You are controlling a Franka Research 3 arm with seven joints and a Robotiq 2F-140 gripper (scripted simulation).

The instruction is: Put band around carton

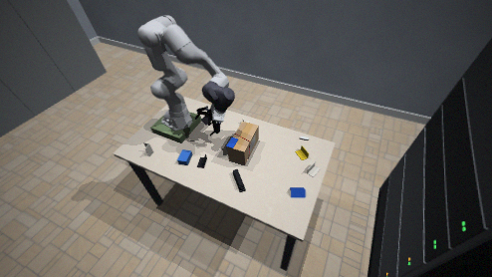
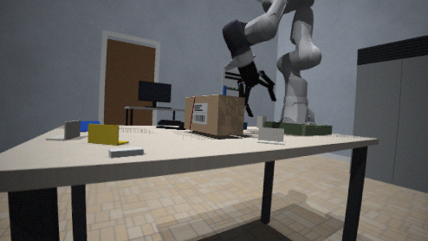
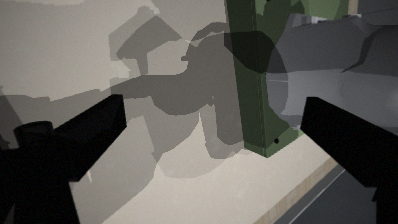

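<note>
Right now the brown carton is 290 mm ahead of my hand, 10 mm to the left of it and 50 mm below it. Also, from my hand: yellow angle piece: 650 mm ahead, 130 mm to the left, 110 mm below; then white corner guard: 740 mm ahead, 40 mm to the left, 110 mm below.
</note>
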